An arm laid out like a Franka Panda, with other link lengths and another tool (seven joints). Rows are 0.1 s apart.
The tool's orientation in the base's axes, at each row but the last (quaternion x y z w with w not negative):
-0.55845, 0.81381, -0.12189, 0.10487
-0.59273, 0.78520, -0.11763, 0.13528
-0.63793, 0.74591, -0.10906, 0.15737
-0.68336, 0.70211, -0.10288, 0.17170
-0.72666, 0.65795, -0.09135, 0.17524
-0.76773, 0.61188, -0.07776, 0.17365
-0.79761, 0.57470, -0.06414, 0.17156
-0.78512, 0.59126, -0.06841, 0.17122
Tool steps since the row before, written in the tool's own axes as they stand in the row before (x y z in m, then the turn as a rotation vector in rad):
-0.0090, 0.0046, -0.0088, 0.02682, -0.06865, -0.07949
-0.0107, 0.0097, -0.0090, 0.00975, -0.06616, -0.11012
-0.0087, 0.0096, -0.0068, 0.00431, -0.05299, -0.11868
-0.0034, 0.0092, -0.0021, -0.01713, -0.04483, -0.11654
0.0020, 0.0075, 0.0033, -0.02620, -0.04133, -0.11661
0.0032, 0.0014, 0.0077, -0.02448, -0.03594, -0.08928
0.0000, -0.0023, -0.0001, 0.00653, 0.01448, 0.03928
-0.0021, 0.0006, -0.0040, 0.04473, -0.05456, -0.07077
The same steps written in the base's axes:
-0.0036, 0.0107, 0.0072, 0.02675, -0.04240, 0.09611
-0.0091, 0.0131, 0.0059, 0.01819, -0.02455, 0.12516
-0.0102, 0.0099, 0.0036, 0.00365, -0.01737, 0.12883
-0.0093, 0.0036, -0.0012, -0.00293, 0.00452, 0.12592
-0.0055, -0.0021, -0.0060, -0.00725, 0.01322, 0.12556
0.0020, -0.0020, -0.0079, -0.00269, 0.01521, 0.09810
0.0020, 0.0006, 0.0009, 0.00097, -0.00234, -0.04229
-0.0024, 0.0011, 0.0037, 0.04048, -0.04266, 0.08079

